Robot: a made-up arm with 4 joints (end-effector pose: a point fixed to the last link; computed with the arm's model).
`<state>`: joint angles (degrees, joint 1 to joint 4).
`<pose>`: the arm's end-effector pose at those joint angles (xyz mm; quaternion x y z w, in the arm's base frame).
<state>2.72 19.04 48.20 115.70</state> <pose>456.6 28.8 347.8 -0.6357 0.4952 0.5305 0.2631</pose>
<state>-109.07 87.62 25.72 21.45</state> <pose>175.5 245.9 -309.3 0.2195 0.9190 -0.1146 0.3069</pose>
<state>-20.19 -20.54 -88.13 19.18</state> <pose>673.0 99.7 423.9 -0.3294 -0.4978 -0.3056 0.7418</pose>
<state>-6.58 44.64 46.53 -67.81</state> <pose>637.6 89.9 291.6 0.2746 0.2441 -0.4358 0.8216</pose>
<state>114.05 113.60 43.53 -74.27</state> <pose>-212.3 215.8 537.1 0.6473 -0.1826 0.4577 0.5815</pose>
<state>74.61 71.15 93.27 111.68</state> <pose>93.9 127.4 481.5 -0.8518 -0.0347 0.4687 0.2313</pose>
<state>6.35 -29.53 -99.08 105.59</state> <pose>540.7 37.4 602.6 -0.6949 -0.2032 -0.5260 0.4462</pose>
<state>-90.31 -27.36 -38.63 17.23</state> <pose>492.6 81.1 -308.8 -0.5708 0.3191 0.1522 0.7411</pose>
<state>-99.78 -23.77 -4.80 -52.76</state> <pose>426.2 66.8 -348.1 -0.3405 0.4041 -0.1332 0.8385</pose>
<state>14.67 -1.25 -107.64 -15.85</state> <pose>353.3 57.9 638.9 0.1878 -0.8482 -0.3395 0.3607</pose>
